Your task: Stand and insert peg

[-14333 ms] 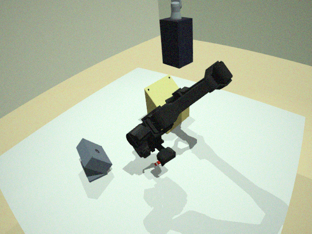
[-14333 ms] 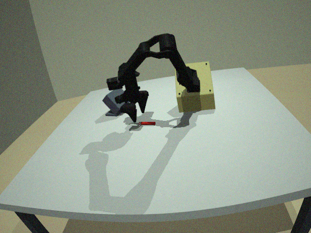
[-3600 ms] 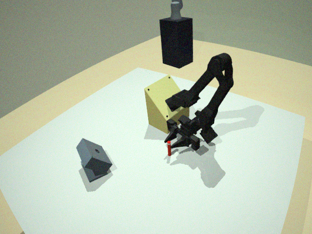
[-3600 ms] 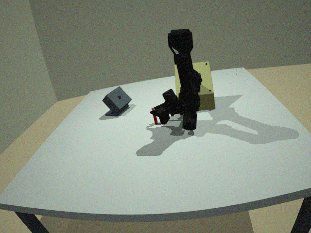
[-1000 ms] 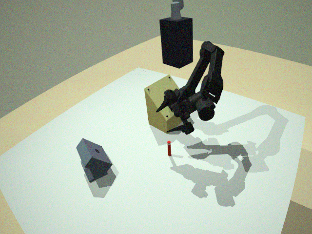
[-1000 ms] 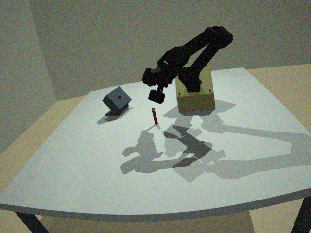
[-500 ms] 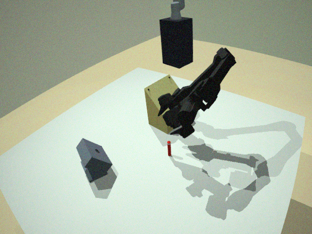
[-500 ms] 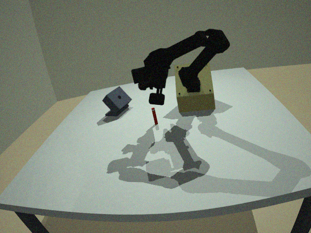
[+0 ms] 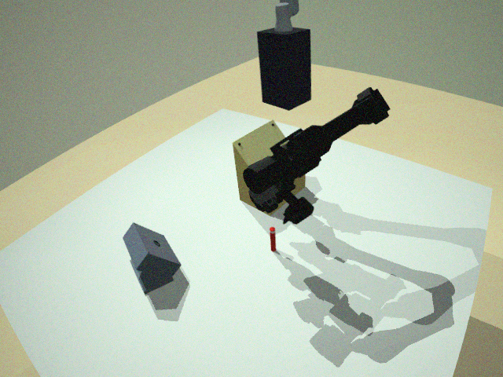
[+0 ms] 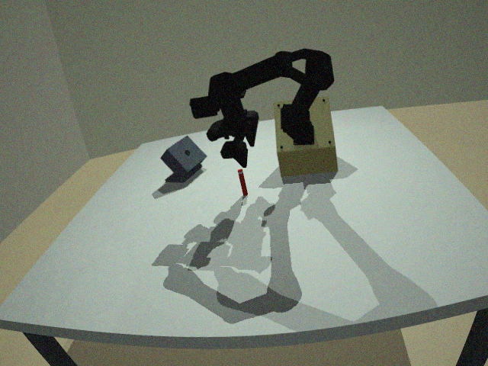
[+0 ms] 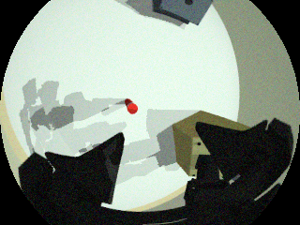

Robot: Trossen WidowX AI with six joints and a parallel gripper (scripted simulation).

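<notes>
Now: gripper tip 50 mm above the red peg, 30 mm short of it and 20 mm to the right of it. From my gripper tip the other things lie so: grey sloped panel: 290 mm ahead, 160 mm to the right, 40 mm below.
</notes>
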